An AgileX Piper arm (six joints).
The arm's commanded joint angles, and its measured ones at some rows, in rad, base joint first. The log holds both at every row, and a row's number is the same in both.
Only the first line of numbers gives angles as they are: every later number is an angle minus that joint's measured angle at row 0.
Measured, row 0:
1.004 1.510 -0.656 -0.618 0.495 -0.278
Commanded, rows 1 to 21:
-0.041 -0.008 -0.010 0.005 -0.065 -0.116
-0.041 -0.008 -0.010 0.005 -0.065 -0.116
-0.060 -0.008 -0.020 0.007 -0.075 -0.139
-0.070 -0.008 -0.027 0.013 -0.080 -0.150
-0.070 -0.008 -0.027 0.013 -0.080 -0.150
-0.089 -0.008 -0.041 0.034 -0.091 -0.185
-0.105 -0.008 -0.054 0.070 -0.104 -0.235
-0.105 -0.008 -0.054 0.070 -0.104 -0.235
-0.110 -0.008 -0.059 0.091 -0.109 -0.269
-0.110 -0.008 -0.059 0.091 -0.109 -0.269
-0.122 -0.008 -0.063 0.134 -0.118 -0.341
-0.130 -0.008 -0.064 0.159 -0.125 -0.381
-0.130 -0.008 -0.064 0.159 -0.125 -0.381
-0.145 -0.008 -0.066 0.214 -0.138 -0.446
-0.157 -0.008 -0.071 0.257 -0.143 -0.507
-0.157 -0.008 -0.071 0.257 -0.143 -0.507
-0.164 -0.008 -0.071 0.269 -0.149 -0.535
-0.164 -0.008 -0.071 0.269 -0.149 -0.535
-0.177 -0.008 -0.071 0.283 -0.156 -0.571
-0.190 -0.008 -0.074 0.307 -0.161 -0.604
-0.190 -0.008 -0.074 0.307 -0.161 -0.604
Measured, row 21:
-0.171 0.000 -0.053 0.285 -0.101 -0.540
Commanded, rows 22 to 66:
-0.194 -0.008 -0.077 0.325 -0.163 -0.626
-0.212 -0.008 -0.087 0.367 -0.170 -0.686
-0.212 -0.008 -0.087 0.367 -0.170 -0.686
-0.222 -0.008 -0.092 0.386 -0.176 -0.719
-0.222 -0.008 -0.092 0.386 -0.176 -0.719
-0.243 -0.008 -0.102 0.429 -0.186 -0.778
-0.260 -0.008 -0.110 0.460 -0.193 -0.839
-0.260 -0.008 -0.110 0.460 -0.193 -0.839
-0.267 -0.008 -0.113 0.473 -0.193 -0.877
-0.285 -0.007 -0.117 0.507 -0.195 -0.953
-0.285 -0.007 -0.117 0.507 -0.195 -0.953
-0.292 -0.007 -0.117 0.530 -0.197 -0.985
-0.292 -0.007 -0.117 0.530 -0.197 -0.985
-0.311 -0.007 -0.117 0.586 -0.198 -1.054
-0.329 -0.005 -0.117 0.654 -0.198 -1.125
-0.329 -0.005 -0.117 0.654 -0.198 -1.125
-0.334 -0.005 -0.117 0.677 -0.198 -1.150
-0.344 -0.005 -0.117 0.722 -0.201 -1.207
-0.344 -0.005 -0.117 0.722 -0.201 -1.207
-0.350 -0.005 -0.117 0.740 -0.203 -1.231
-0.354 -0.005 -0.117 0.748 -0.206 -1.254
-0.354 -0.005 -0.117 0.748 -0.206 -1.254
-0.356 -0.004 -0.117 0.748 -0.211 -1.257
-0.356 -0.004 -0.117 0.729 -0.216 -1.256
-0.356 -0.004 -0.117 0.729 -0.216 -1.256
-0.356 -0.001 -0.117 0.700 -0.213 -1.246
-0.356 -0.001 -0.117 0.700 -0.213 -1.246
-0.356 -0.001 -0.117 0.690 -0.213 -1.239
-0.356 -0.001 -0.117 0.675 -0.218 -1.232
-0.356 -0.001 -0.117 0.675 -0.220 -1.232
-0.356 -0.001 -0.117 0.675 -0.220 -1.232
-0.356 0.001 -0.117 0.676 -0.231 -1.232
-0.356 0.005 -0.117 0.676 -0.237 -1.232
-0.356 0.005 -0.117 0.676 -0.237 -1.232
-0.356 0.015 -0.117 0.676 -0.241 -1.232
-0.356 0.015 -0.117 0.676 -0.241 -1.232
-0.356 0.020 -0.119 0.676 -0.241 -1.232
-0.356 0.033 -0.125 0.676 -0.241 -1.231
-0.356 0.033 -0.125 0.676 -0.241 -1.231
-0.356 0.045 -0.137 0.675 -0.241 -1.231
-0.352 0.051 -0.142 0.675 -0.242 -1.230
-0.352 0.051 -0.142 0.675 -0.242 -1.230
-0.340 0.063 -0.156 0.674 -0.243 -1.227
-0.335 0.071 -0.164 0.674 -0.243 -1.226
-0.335 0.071 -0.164 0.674 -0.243 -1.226
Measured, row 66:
-0.346 0.065 -0.131 0.672 -0.184 -1.232
